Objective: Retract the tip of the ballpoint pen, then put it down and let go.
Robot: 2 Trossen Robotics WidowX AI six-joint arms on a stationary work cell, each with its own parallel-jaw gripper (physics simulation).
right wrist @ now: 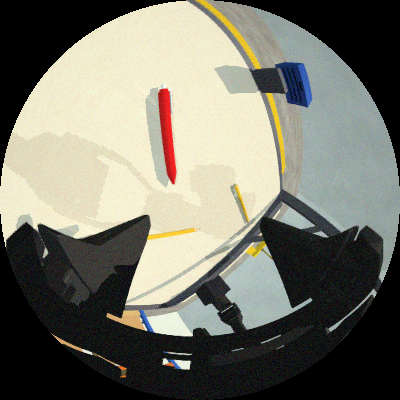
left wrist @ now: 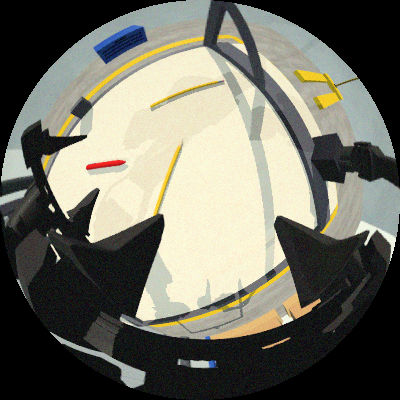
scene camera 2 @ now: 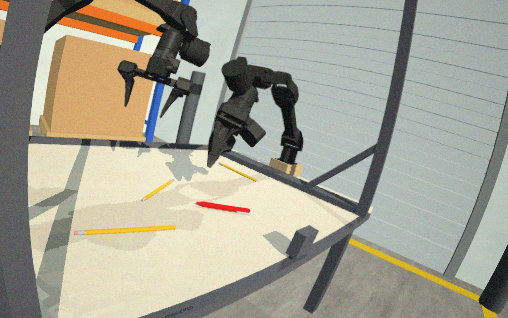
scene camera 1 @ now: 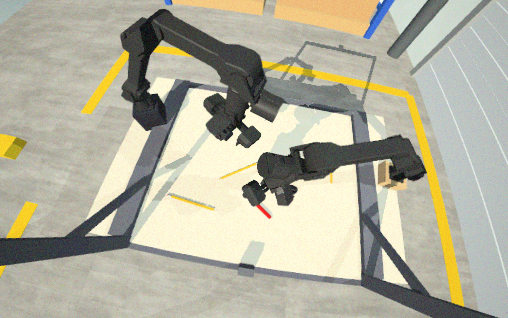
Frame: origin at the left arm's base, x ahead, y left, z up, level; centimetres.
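Seen in the pictures: left gripper, between the fingertips: [right wrist: 199, 327] [left wrist: 222, 220] [scene camera 2: 142, 112]; right gripper, between the fingertips: [right wrist: 207, 222] [left wrist: 90, 164] [scene camera 2: 210, 161]; left arm's base, origin of its link: [right wrist: 217, 297] [left wrist: 341, 157] [scene camera 1: 145, 104]; right arm's base, origin of its link: [scene camera 2: 287, 161] [scene camera 1: 396, 174].
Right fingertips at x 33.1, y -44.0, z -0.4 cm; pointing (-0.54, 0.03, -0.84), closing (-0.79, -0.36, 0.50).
Pixels of each thing's middle, then the offset from my right fingertips to it.
- red ballpoint pen, middle of its body: [right wrist: 167, 136] [scene camera 2: 223, 208] [left wrist: 103, 163] [scene camera 1: 258, 206] dx +1.6, dy -4.8, dz -9.7 cm
- yellow pencil, middle of its body: [scene camera 2: 127, 230] [left wrist: 188, 89] [right wrist: 243, 207] [scene camera 1: 190, 202] dx -22.8, dy +3.2, dz -9.9 cm
- second pencil, middle of its body: [right wrist: 156, 235] [left wrist: 164, 182] [scene camera 2: 158, 189] [scene camera 1: 239, 170] dx -1.9, dy +10.9, dz -9.9 cm
- third pencil, middle of its body: [scene camera 2: 236, 171] [scene camera 1: 331, 162] dx +37.7, dy +4.7, dz -9.9 cm
- dark block, middle of its body: [scene camera 2: 302, 241] [right wrist: 270, 79] [left wrist: 80, 107] [scene camera 1: 246, 269] dx -8.2, dy -23.5, dz -7.1 cm
A red ballpoint pen [scene camera 1: 264, 211] [scene camera 2: 223, 207] [left wrist: 106, 164] [right wrist: 167, 135] lies flat on the pale table top. In the right wrist view its blunt end, with a small white piece, points up the picture and its pointed red end points down toward the fingers. Whether the writing tip is out is too small to tell. My right gripper [scene camera 2: 211, 164] [right wrist: 207, 222] is open and empty, above the table near the pen; in scene camera 1 it hides the pen's upper end. My left gripper [scene camera 2: 144, 111] [left wrist: 222, 220] is open and empty, high over the table's far part.
A yellow pencil [scene camera 1: 192, 201] [scene camera 2: 125, 230] [left wrist: 187, 94] lies left of the pen in both scene views. A second pencil [scene camera 1: 239, 170] [scene camera 2: 157, 190] [left wrist: 168, 177] and a third pencil [scene camera 1: 331, 177] [scene camera 2: 238, 172] lie farther back. A dark block [scene camera 2: 302, 242] stands at the table's edge.
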